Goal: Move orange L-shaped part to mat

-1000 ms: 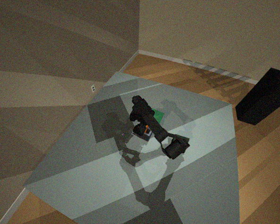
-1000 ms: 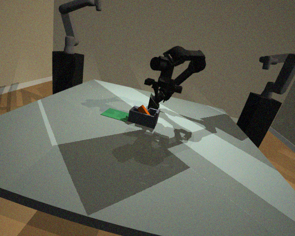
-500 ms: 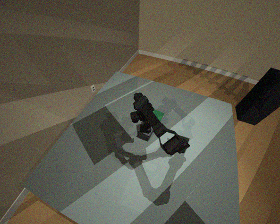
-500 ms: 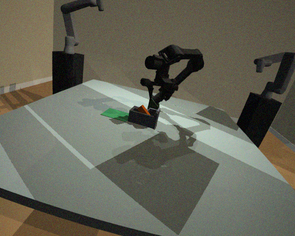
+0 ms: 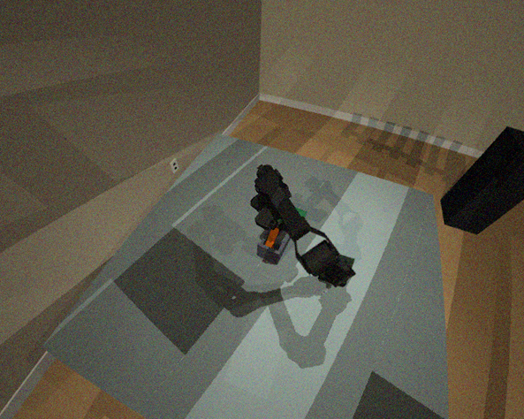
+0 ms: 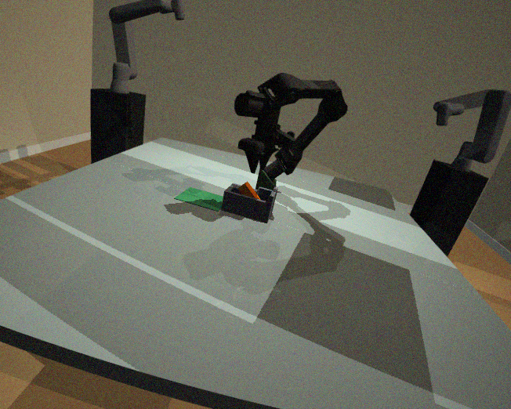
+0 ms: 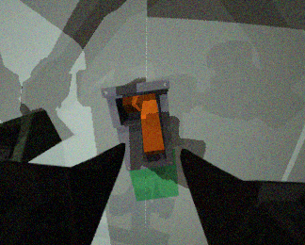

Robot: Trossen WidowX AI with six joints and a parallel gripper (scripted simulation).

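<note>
My gripper tip is 10 cm above the orange L-shaped part, 2 cm to the right of it and 1 cm past it. The rest, counted from my gripper tip: green mat 16 cm to the right, 16 cm below, 3 cm behind.
</note>
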